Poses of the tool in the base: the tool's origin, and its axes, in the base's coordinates. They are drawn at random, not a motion.
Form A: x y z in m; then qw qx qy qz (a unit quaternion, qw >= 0).
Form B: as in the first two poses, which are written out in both.
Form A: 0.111 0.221 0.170 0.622 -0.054 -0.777 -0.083
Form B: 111 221 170 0.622 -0.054 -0.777 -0.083
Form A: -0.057 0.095 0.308 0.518 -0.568 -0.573 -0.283
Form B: -57 95 308 0.518 -0.568 -0.573 -0.283
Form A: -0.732 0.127 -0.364 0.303 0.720 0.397 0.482
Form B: -732 127 -364 0.303 0.720 0.397 0.482
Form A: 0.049 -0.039 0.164 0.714 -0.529 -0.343 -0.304
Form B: 49 -39 164 0.714 -0.529 -0.343 -0.304
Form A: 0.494 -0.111 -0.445 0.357 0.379 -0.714 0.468
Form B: 494 -111 -445 0.357 0.379 -0.714 0.468
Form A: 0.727 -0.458 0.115 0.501 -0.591 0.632 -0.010
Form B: 727 -458 115 0.501 -0.591 0.632 -0.010
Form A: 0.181 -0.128 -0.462 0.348 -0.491 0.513 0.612
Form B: 181 -128 -462 0.348 -0.491 0.513 0.612
